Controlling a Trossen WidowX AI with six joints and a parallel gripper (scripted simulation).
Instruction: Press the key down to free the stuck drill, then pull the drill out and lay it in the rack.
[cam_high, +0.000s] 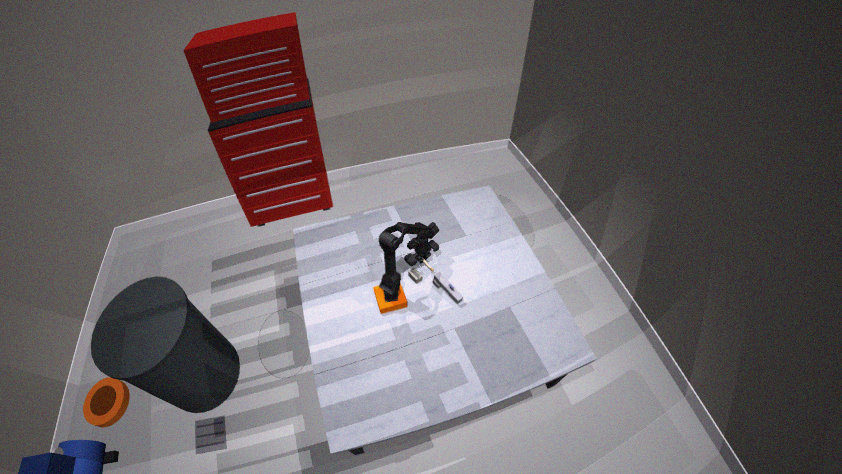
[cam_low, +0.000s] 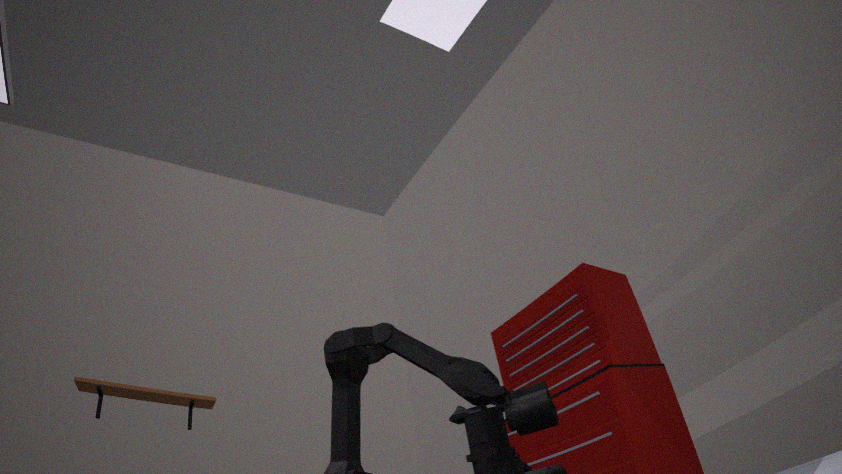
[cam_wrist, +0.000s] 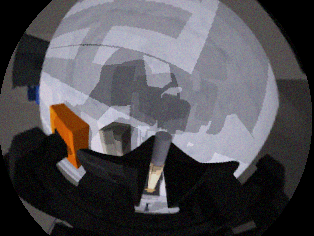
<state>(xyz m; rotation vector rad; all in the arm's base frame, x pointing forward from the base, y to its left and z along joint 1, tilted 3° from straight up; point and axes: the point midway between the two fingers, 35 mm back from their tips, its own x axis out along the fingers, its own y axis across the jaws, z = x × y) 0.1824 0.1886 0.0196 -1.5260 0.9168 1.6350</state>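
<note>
Right now the holder block is 4 cm behind my gripper tip, 7 cm to the right of it and 2 cm below it. From my gripper tip the other things lie so: long grey fixture: 10 cm ahead, 17 cm to the right; drill: 2 cm ahead, 3 cm to the right, 3 cm above; dark key: 12 cm ahead, 19 cm to the right, 2 cm above.
</note>
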